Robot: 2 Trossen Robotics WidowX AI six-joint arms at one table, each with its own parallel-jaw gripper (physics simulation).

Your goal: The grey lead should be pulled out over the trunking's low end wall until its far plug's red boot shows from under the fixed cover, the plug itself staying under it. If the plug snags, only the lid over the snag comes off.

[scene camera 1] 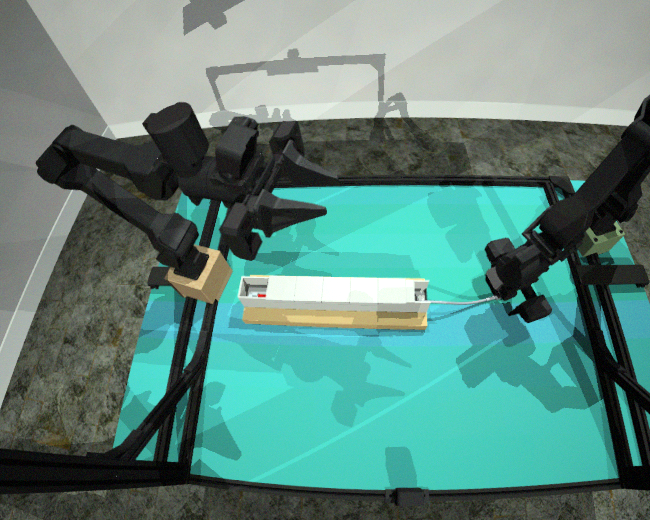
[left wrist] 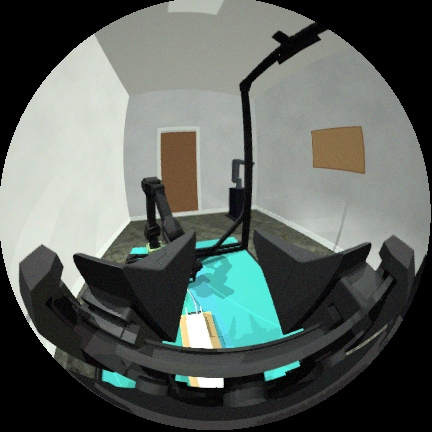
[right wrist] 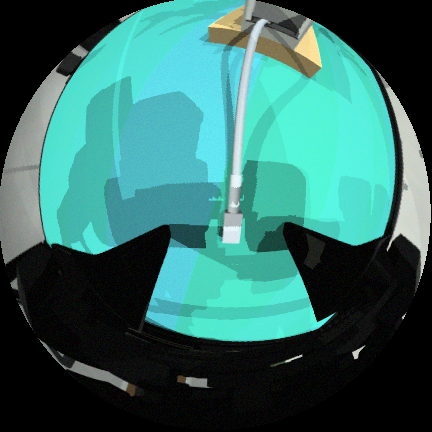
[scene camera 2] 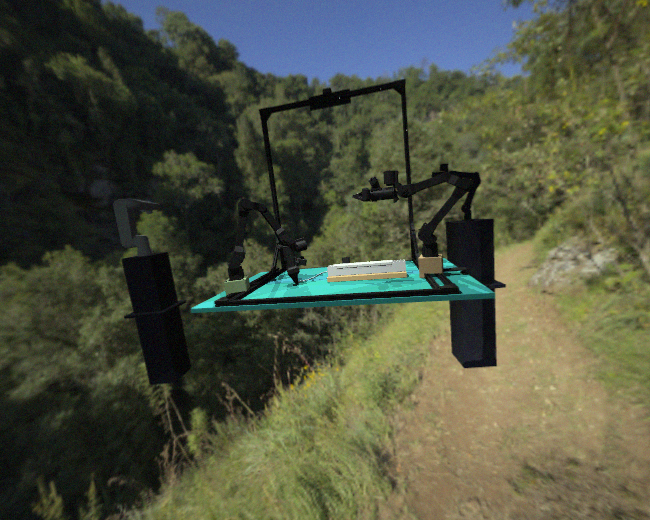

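Seen in the pictures: left gripper, between the fingertips: [scene camera 1: 332,195] [left wrist: 224,235] [scene camera 2: 354,196]; right gripper, between the fingertips: [right wrist: 228,229] [scene camera 2: 296,282]; left arm's base, origin of its link: [scene camera 1: 191,264] [scene camera 2: 430,255]; right arm's base, origin of its link: [scene camera 1: 598,222] [left wrist: 154,245] [scene camera 2: 236,278].
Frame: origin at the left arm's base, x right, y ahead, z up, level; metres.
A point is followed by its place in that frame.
Observation:
The white trunking [scene camera 1: 336,292] @(x -0.029, y 0.323, z -0.018 m) [scene camera 2: 368,267] @(x -0.057, y 0.289, z -0.027 m) [left wrist: 198,327] lies lengthwise on the table, with several white lids in a row and both ends open on top. A red piece [scene camera 1: 261,295] @(x 0.003, y 0.159, z -0.060 m) shows in its left open end in scene camera 1. The grey lead [scene camera 1: 460,302] @(x -0.096, y 0.576, z -0.068 m) [right wrist: 241,110] @(x -0.107, y 0.600, z -0.078 m) comes out over its right end there. The lead's near plug [right wrist: 232,230] @(x -0.145, y 0.666, z -0.085 m) lies between my right gripper's spread fingertips in the right wrist view, unclamped; its height relative to them is unclear. My right gripper [scene camera 2: 295,282] @(x -0.144, y 0.669, z -0.094 m) [right wrist: 228,229] @(x -0.144, y 0.669, z -0.094 m) is open. My left gripper [scene camera 1: 331,193] @(x 0.001, y 0.351, z 0.322 m) [scene camera 2: 355,196] @(x 0.001, y 0.351, z 0.322 m) [left wrist: 224,235] @(x 0.001, y 0.351, z 0.322 m) is half open and empty, high above the table.
A wooden base [scene camera 1: 336,319] @(x 0.008, y 0.331, z -0.070 m) [right wrist: 225,37] carries the trunking. The left arm stands on a tan block [scene camera 1: 216,276] @(x -0.002, y 0.050, z -0.035 m) [scene camera 2: 430,265] @(x -0.050, y -0.001, z -0.036 m), the right arm on a green block [scene camera 1: 601,242] @(x -0.306, y 0.885, z -0.022 m) [scene camera 2: 236,285] @(x -0.400, y 0.848, z -0.040 m). Black frame beams [scene camera 1: 406,180] @(x -0.413, y 0.397, z -0.076 m) edge the table, and a tall black frame [scene camera 2: 407,162] @(x 0.382, y 0.135, z 0.498 m) rises over it.

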